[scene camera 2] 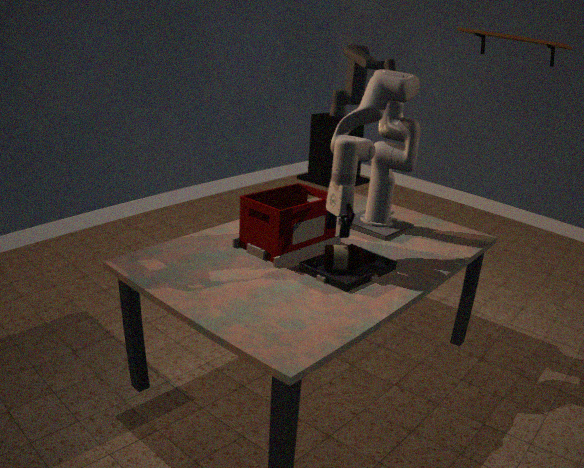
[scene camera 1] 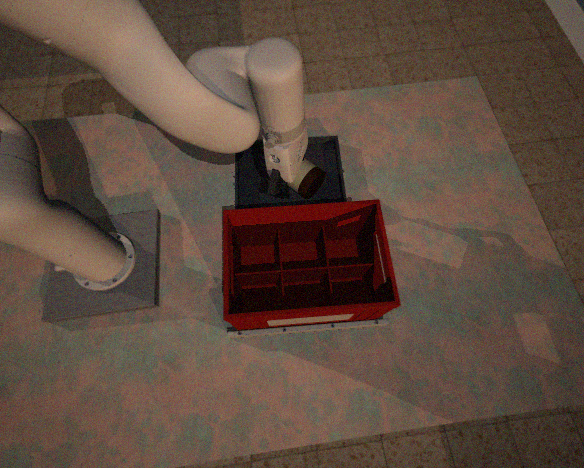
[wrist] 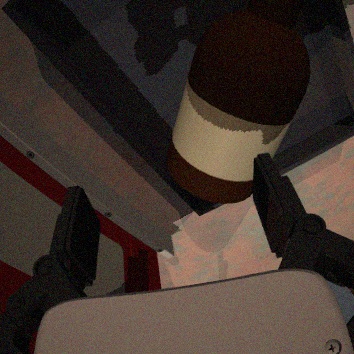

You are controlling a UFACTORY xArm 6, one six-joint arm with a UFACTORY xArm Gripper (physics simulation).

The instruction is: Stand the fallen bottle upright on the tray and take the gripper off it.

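Where they show: gripper, fingertip midpoint: [scene camera 2: 337, 232] [scene camera 1: 289, 176] [wrist: 170, 190]; arm's base, link origin: [scene camera 2: 376, 221] [scene camera 1: 106, 261].
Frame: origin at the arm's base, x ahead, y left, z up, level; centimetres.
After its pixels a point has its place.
Note:
The brown bottle [scene camera 1: 312, 182] @(y 10.4, x 45.1, z 5.5 cm) [scene camera 2: 341, 256] @(y 16.9, x 45.6, z 3.8 cm) [wrist: 225, 142] @(y 13.9, x 41.8, z 5.5 cm) with a cream label lies on its side on the dark tray [scene camera 1: 327, 150] @(y 23.1, x 51.2, z -1.5 cm) [scene camera 2: 372, 275] @(y 26.4, x 41.8, z -0.4 cm) [wrist: 100, 95] @(y 8.1, x 37.1, z -0.3 cm). In the wrist view its base points down toward the fingers and its shoulder points up. In scene camera 1 the arm hides its neck end. My gripper [scene camera 1: 275, 184] [scene camera 2: 344, 230] @(y 10.7, x 40.2, z 8.3 cm) [wrist: 170, 190] @(y 10.7, x 40.2, z 8.3 cm) is open and empty, above the tray and the bottle. In the wrist view the right fingertip overlaps the edge of the bottle's base end; whether they touch is not clear.
A red divided crate [scene camera 1: 300, 215] @(y -0.5, x 40.8, z 12.7 cm) [scene camera 2: 260, 230] @(y -8.7, x 54.3, z 6.7 cm) [wrist: 45, 182] @(y 0.3, x 38.9, z 1.7 cm) stands close beside the tray, with tall walls. The arm's base plate [scene camera 1: 142, 260] @(y -0.9, x 7.6, z 0.3 cm) [scene camera 2: 382, 230] @(y 7.2, x 6.7, z 0.0 cm) is on the same table [scene camera 1: 300, 390] @(y -29.7, x 37.2, z -2.0 cm) [scene camera 2: 280, 320] @(y 23.9, x 79.4, z -2.0 cm). A dark stand [scene camera 2: 320, 145] is behind the table.

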